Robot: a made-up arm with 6 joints.
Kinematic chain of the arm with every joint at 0, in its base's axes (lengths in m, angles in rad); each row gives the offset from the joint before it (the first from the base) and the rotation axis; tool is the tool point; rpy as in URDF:
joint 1: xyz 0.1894 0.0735 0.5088 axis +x
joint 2: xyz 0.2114 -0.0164 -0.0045 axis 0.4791 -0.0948 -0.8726
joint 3: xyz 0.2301 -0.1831 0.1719 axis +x
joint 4: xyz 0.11 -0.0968 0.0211 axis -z
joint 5: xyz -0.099 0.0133 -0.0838 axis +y
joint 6: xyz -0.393 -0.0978 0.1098 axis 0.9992 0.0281 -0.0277
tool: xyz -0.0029 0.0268 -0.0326 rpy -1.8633 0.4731 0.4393
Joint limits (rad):
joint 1: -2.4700..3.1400
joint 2: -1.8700..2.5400
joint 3: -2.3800..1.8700
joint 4: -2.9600..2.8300
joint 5: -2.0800..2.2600
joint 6: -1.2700..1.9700
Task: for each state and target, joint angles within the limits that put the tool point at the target. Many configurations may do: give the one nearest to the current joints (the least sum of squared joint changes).
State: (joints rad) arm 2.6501 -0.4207 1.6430 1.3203 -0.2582 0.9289
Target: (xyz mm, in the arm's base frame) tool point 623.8 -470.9 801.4
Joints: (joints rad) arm 1.9987 -0.8645 1.3714 1.7946 -0.5141 0.9070
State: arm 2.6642 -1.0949 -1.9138 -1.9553 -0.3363 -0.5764
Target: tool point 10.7 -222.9 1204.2
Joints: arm 1.9978 -1.8700 -2.3800 -1.9619 -0.2439 -0.6271
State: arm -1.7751 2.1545 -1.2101 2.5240 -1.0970 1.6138
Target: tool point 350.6 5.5 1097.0
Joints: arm -2.3549 2.3935 -0.7549 2.1074 -0.4586 1.6475
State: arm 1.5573 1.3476 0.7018 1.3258 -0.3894 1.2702
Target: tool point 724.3 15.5 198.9
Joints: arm 1.8026 1.3000 0.3514 1.6852 -0.7168 1.2327
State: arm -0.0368 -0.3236 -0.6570 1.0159 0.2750 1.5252
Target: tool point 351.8 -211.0 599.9
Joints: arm 0.1310 -0.4746 -0.8590 0.3722 -0.4285 1.4982
